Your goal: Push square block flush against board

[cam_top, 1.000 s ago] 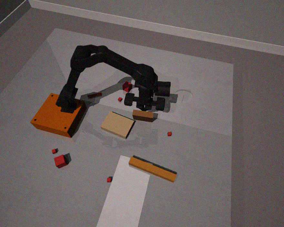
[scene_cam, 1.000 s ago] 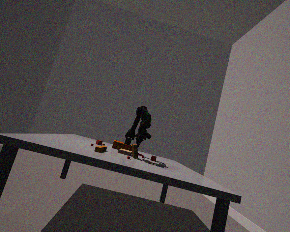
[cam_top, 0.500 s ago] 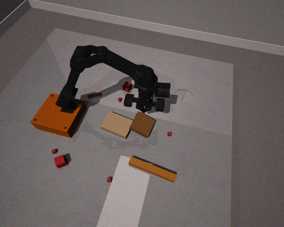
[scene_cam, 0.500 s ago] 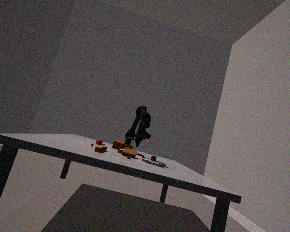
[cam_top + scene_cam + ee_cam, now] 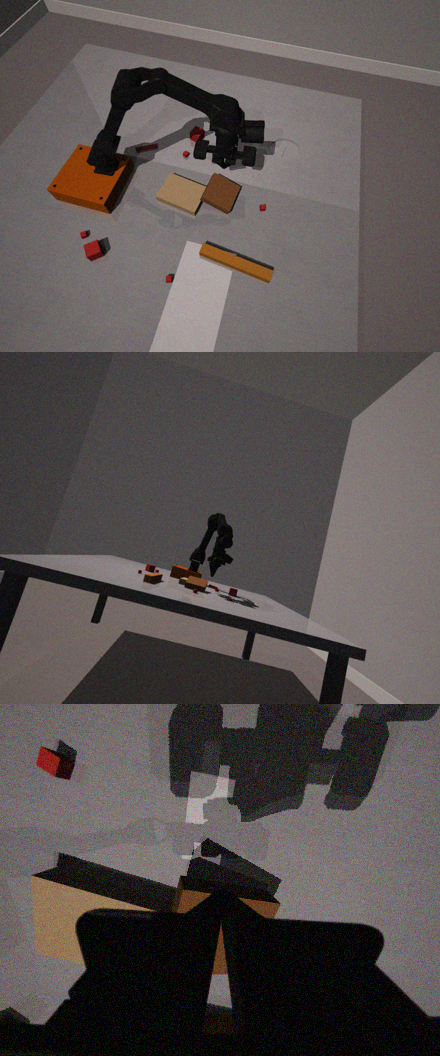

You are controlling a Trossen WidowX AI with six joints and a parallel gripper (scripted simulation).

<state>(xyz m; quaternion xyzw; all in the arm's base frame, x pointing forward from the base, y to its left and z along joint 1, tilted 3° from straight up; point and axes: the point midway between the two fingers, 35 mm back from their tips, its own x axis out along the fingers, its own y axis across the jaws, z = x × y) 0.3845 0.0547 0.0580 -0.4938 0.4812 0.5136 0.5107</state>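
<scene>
Right now the brown square block is 70 mm to the right of my gripper tip and 50 mm below it. From my gripper tip the other things lie so: long orange board: 280 mm to the right, 80 mm ahead, 70 mm below; dark red bar: 300 mm behind, 80 mm to the left, 80 mm below; flat tan block: 130 mm behind, 90 mm to the right, 70 mm below.
</scene>
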